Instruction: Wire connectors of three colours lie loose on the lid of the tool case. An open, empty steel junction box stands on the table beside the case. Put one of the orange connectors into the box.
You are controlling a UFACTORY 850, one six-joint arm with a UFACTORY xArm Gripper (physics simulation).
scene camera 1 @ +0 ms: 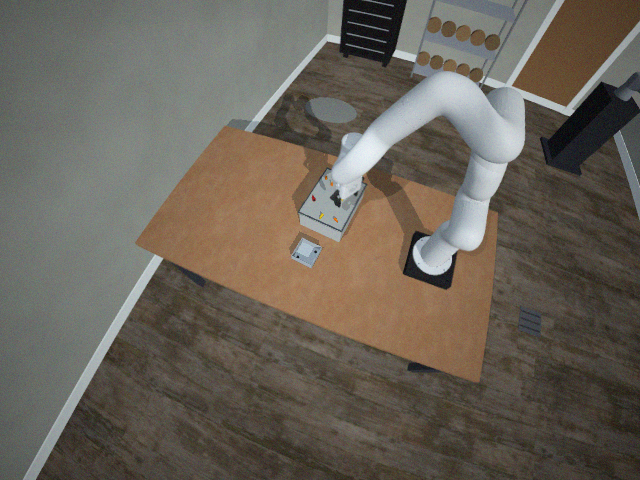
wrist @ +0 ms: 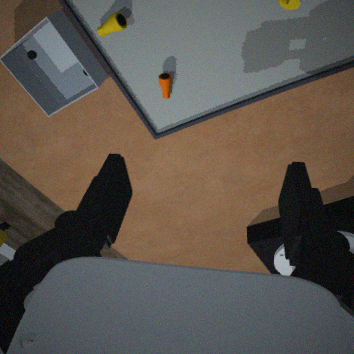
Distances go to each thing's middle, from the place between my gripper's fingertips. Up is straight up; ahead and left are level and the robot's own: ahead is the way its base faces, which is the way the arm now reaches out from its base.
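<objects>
With the tool case (scene camera 1: 310,211), my hand is 6 cm short of it and 8 cm to the left of it, and it's 18 cm above the case.
</objects>
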